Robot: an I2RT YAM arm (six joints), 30 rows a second.
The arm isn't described. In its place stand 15 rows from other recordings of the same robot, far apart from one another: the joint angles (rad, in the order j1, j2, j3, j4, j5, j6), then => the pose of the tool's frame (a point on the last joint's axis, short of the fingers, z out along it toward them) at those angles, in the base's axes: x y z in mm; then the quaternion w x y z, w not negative.
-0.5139 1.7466 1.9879 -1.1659 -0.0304 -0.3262 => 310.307, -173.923, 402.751, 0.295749, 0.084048, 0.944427, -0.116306
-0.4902 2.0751 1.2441 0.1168 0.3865 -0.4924 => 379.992, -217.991, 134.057, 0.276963, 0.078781, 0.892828, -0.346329
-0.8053 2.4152 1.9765 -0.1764 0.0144 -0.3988 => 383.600, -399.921, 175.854, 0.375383, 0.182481, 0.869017, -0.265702
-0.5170 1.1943 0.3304 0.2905 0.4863 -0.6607 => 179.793, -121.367, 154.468, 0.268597, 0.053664, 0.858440, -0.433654
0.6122 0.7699 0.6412 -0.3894 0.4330 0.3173 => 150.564, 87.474, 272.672, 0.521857, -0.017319, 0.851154, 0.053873
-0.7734 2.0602 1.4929 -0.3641 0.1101 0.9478 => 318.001, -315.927, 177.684, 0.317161, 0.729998, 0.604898, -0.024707
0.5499 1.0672 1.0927 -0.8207 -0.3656 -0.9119 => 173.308, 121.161, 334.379, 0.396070, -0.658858, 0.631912, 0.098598
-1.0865 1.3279 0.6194 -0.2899 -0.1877 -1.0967 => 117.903, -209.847, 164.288, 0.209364, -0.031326, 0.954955, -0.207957
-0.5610 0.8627 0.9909 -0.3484 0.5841 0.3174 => 146.037, -114.946, 382.217, 0.566920, 0.480739, 0.599997, -0.295796
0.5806 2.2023 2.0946 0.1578 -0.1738 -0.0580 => 443.795, 298.505, 365.365, 0.681906, -0.275226, 0.632130, 0.244267
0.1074 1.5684 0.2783 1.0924 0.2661 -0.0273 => 250.682, 17.612, 137.430, 0.631873, 0.032306, 0.770524, -0.077365
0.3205 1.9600 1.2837 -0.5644 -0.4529 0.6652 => 358.746, 135.498, 150.916, 0.036265, 0.128506, 0.953312, 0.270863
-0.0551 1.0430 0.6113 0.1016 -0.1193 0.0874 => 237.983, -8.882, 258.117, 0.579426, 0.023255, 0.812635, 0.057872
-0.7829 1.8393 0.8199 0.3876 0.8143 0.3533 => 229.083, -264.464, 132.650, 0.330632, 0.591612, 0.593871, -0.433585
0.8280 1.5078 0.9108 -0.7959 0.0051 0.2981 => 175.393, 190.744, 181.000, 0.076474, -0.260606, 0.961346, 0.045267
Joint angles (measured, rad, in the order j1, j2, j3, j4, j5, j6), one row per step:
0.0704 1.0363 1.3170 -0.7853 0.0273 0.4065
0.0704 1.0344 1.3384 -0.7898 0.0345 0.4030
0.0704 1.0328 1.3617 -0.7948 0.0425 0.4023
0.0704 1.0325 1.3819 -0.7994 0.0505 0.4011
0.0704 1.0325 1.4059 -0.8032 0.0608 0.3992
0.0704 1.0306 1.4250 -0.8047 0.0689 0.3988
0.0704 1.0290 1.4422 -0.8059 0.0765 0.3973
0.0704 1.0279 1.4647 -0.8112 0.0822 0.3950
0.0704 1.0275 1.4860 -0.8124 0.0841 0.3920
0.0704 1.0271 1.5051 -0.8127 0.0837 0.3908
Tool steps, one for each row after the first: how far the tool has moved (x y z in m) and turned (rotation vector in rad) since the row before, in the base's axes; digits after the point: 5 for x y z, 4 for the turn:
-0.00242 -0.00043 0.00662 -0.0052 -0.0191 -0.0047
-0.00267 -0.00047 0.00706 -0.0029 -0.0201 -0.0068
-0.00212 -0.00043 0.00585 -0.0035 -0.0161 -0.0066
-0.00247 -0.00054 0.00700 -0.0047 -0.0205 -0.0085
-0.00264 -0.00047 0.00600 -0.0023 -0.0197 -0.0072
-0.00245 -0.00044 0.00536 -0.0031 -0.0178 -0.0064
-0.00317 -0.00043 0.00640 -0.0030 -0.0184 -0.0044
-0.00276 -0.00026 0.00627 -0.0020 -0.0204 -0.0007
-0.00257 -0.00017 0.00566 0.0004 -0.0191 0.0008

